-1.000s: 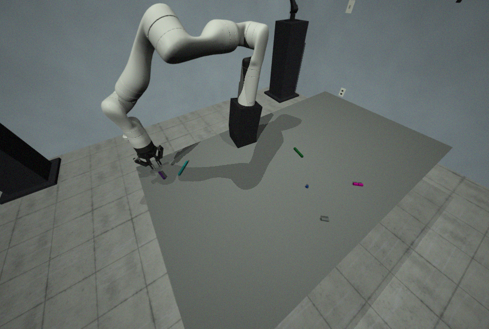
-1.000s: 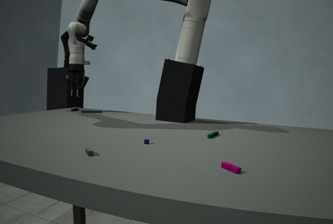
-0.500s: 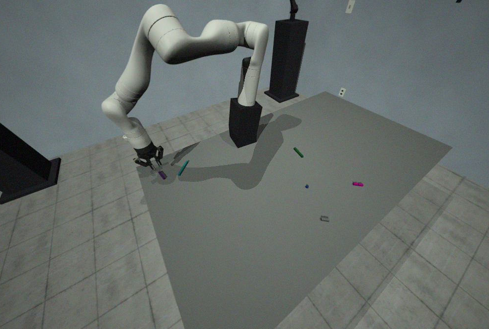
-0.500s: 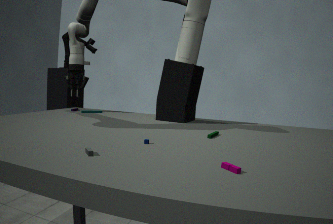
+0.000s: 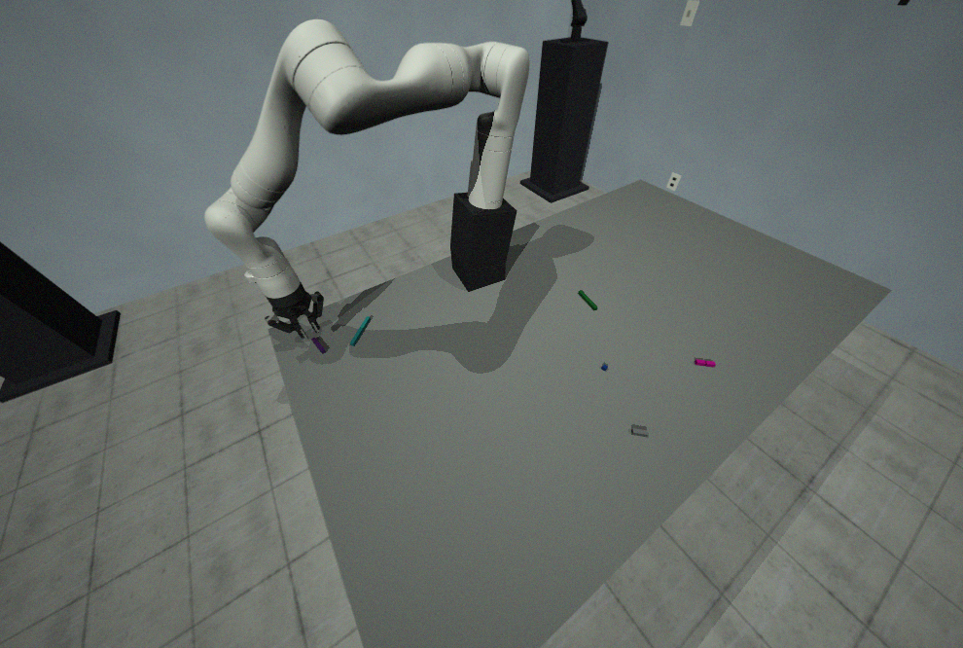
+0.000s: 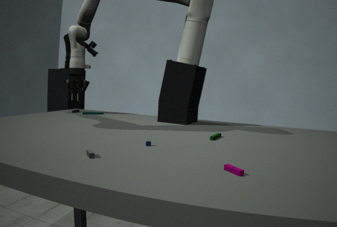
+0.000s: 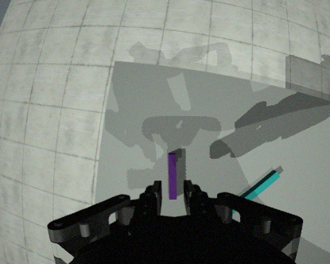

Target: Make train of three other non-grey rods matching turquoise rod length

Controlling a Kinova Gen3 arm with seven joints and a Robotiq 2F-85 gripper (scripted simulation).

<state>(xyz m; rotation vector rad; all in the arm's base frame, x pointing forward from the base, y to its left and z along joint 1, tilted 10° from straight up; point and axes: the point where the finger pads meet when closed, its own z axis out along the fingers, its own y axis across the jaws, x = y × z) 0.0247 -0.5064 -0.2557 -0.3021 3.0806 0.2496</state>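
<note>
Now: the purple rod 7 cm below my hand. The rest, counted from my hand: small blue rod (58 cm to the left, 46 cm ahead, 7 cm below); green rod (72 cm to the left, 26 cm ahead, 7 cm below); turquoise rod (11 cm to the left, 7 cm below, 1 cm ahead).
</note>
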